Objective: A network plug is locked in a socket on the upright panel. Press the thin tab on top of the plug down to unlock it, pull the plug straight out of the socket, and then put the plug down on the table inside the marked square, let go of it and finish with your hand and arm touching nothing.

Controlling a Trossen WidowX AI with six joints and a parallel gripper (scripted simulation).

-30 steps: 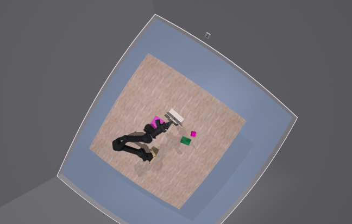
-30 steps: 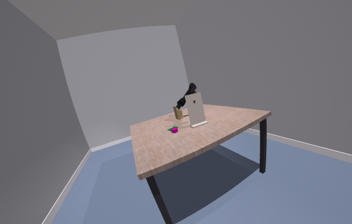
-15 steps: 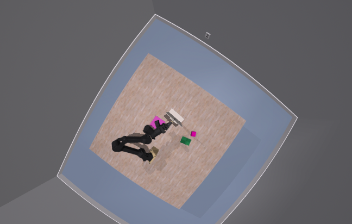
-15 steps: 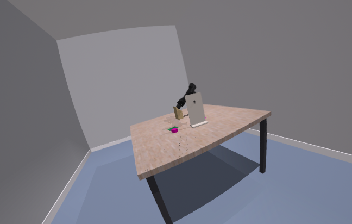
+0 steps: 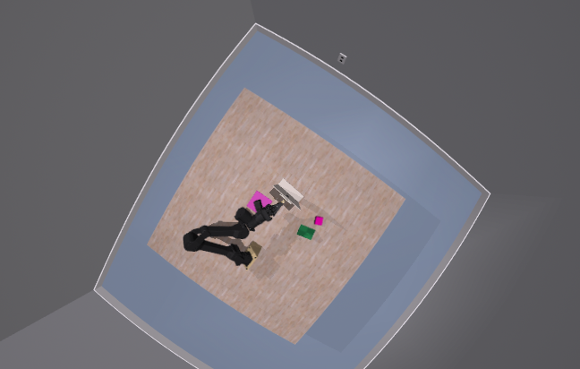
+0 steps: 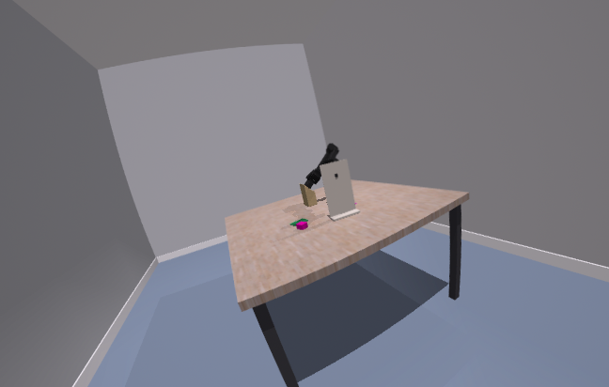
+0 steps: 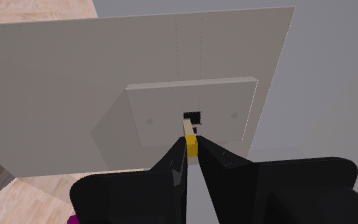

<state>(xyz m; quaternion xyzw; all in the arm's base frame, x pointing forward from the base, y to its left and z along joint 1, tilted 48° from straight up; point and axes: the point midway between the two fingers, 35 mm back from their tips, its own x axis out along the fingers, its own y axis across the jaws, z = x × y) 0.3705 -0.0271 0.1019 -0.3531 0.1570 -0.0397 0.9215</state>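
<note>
Right now my gripper tip is 12 cm past the flat magenta square, 10 cm to the right of it and 23 cm above it. Also, from my gripper tip: upright grey panel (5 cm ahead, 9 cm below); then thin pale tab (1 cm ahead); then yellow plug (1 cm ahead).
</note>
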